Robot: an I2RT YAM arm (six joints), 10 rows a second.
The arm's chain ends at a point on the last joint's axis. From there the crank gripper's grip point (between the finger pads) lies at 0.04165 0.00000 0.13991 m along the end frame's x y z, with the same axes.
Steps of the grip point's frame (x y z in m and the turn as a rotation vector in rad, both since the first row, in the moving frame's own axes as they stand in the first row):
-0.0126 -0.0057 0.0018 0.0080 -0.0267 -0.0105
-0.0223 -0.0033 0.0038 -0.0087 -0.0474 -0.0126
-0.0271 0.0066 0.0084 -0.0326 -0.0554 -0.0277
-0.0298 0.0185 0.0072 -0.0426 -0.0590 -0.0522
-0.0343 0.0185 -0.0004 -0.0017 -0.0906 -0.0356
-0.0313 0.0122 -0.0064 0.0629 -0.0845 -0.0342
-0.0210 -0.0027 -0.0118 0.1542 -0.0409 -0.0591
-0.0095 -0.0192 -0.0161 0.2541 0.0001 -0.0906
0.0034 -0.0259 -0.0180 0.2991 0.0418 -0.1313
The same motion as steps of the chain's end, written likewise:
-0.0088 -0.0042 0.0007 0.0080 -0.0267 -0.0105
-0.0156 -0.0040 0.0020 -0.0087 -0.0474 -0.0126
-0.0193 0.0031 0.0064 -0.0326 -0.0554 -0.0277
-0.0216 0.0145 0.0051 -0.0426 -0.0590 -0.0522
-0.0215 0.0195 -0.0036 -0.0017 -0.0906 -0.0356
-0.0192 0.0223 -0.0091 0.0629 -0.0845 -0.0342
-0.0146 0.0212 -0.0115 0.1542 -0.0409 -0.0591
-0.0077 0.0196 -0.0111 0.2541 0.0001 -0.0906
0.0008 0.0207 -0.0092 0.2991 0.0418 -0.1313

